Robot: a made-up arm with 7 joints.
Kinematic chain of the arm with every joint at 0, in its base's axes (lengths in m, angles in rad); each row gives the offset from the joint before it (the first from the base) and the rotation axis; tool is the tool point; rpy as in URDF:
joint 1: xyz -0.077 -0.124 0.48 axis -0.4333 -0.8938 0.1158
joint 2: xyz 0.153 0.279 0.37 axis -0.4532 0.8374 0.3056
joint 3: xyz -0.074 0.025 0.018 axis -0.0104 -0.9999 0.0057
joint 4: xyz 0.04 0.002 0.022 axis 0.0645 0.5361 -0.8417
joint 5: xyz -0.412 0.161 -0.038 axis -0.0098 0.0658 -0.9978
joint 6: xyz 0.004 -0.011 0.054 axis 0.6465 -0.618 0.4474
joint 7: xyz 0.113 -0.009 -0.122 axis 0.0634 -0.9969 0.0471
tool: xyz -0.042 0 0.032 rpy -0.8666 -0.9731 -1.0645
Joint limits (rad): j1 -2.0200..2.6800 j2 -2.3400..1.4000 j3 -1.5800..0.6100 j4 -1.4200..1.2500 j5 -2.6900..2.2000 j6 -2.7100..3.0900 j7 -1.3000..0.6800
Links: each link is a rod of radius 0.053 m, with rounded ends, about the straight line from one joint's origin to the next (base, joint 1, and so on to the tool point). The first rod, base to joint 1, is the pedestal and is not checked.
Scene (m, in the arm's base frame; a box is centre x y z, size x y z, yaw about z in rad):
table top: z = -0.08
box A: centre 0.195 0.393 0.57 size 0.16 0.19 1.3 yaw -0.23
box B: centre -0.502 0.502 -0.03 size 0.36 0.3 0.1 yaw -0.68
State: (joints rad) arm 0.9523 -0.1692 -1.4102 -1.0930 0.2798 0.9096 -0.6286
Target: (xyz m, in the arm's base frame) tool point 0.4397 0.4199 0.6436
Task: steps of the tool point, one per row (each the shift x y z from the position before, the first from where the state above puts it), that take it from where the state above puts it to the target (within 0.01 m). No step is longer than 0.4 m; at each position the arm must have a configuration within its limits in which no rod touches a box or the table.
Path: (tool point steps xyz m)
1: 0.0715 0.0299 0.2269
2: 0.1652 -0.0112 0.2034
3: 0.2442 -0.0521 0.1341
4: 0.2902 -0.0827 0.0269
5: 0.2895 -0.0946 -0.1006
6: 0.2369 -0.0821 -0.2251
7: 0.1372 -0.0444 -0.3199
8: 0.0059 0.0136 -0.3624
9: 0.0135 0.1414 0.1435
10: -0.0495 0.1393 0.1307
11: -0.1027 0.1245 0.0973
12: -0.1396 0.0973 0.0522
13: -0.1570 0.0587 0.0054

